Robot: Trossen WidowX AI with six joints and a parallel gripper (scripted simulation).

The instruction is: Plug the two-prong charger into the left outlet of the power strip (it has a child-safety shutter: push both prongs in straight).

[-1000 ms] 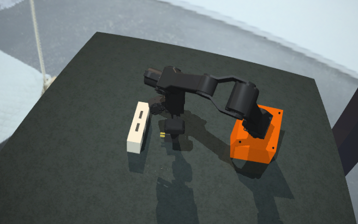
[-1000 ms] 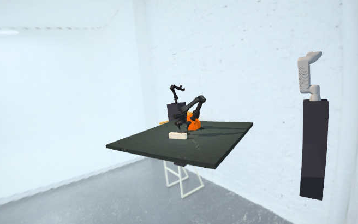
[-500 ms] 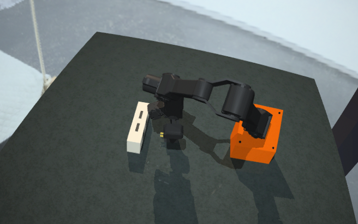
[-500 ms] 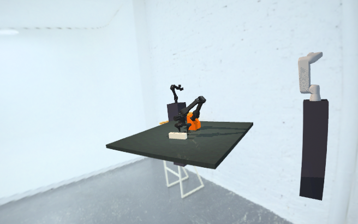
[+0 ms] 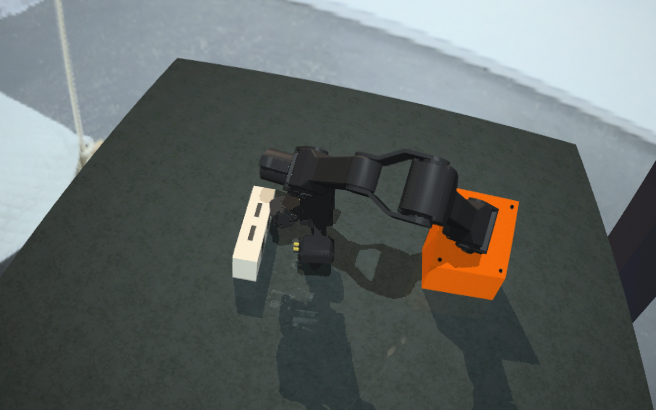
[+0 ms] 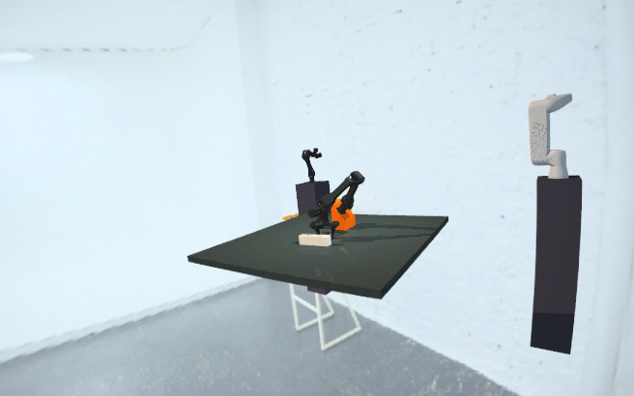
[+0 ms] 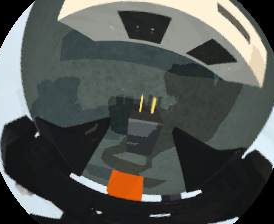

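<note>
My gripper tip is 2 cm short of the dark two-prong charger and 1 cm below it.
</note>
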